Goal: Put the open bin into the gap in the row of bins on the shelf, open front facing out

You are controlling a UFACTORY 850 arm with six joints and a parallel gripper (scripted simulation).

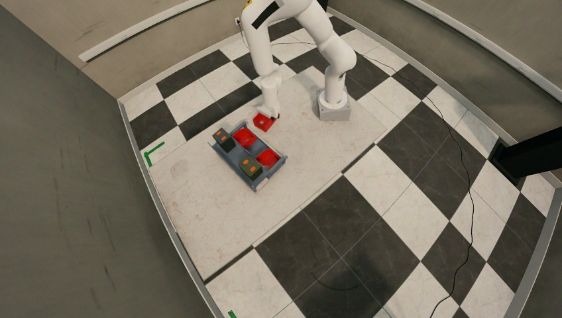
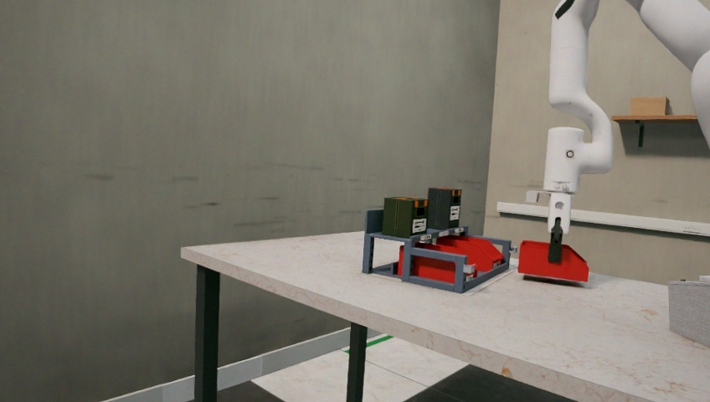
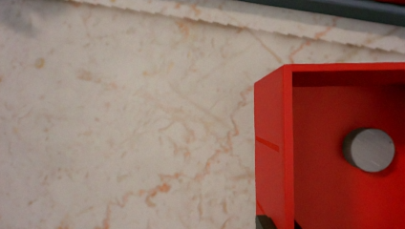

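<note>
The red open bin lies 5 cm to the right of my hand, 2 cm below it and 2 cm ahead of it. From my hand the other things lie so: grey-blue shelf: 26 cm ahead, 10 cm to the left, 2 cm below; large grey disc: 8 cm to the right, 5 cm below, 2 cm behind; dark grey box: 34 cm ahead, 8 cm above.
</note>
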